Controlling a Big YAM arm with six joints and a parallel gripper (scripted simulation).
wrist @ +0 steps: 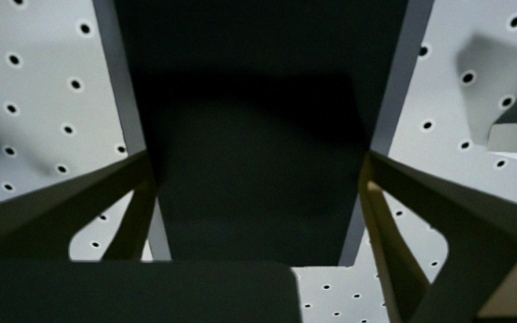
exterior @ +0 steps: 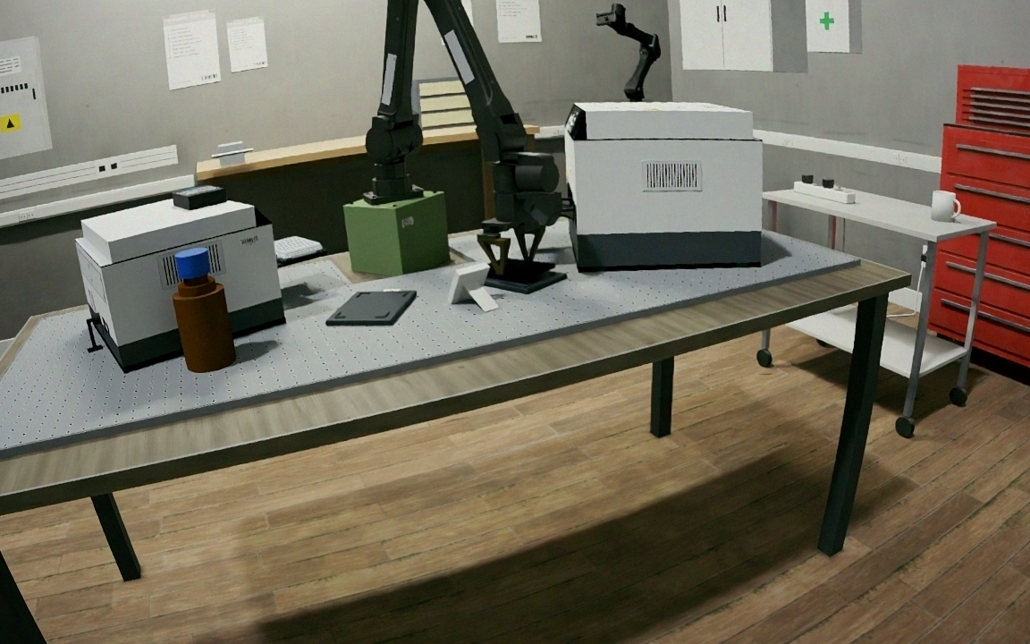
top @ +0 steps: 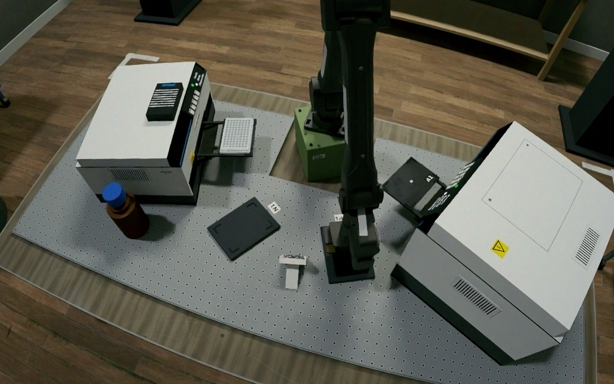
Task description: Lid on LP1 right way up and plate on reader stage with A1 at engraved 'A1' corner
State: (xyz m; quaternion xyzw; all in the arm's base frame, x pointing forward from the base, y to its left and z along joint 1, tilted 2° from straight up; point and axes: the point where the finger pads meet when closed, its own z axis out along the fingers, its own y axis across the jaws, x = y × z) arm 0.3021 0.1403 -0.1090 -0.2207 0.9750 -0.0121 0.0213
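Now: hand 10 mm above the dark lid. Round my hand: well plate 390 mm to the right, 220 mm behind, 60 mm above; then LP1 pad 30 mm below; then N1 nest 290 mm to the right, 30 mm below, 10 mm ahead.
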